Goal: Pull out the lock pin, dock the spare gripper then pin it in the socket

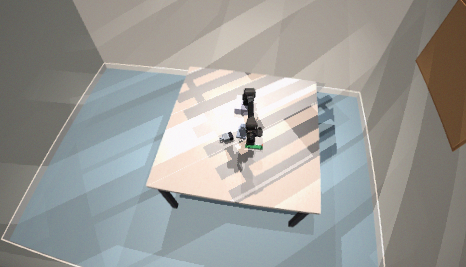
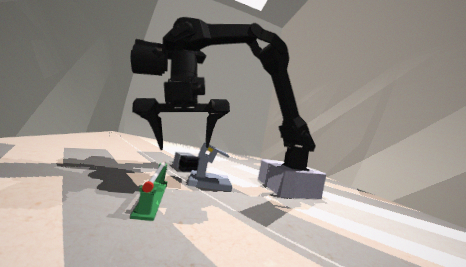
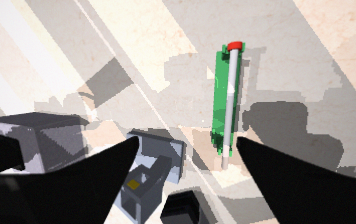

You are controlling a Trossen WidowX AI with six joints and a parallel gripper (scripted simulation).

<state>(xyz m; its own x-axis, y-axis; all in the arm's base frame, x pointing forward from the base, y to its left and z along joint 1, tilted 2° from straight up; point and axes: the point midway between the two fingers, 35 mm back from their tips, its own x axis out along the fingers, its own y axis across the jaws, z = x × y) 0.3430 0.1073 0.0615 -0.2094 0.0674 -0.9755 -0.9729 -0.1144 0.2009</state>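
Now: gripper tip 210 mm to the left of the spare gripper, 70 mm above it and 20 mm short of it. From my gripper tip the other things lie so: mount 90 mm to the right, 60 mm behind, 40 mm below; then green rack 70 mm below, 40 mm ahead, 30 mm to the left.
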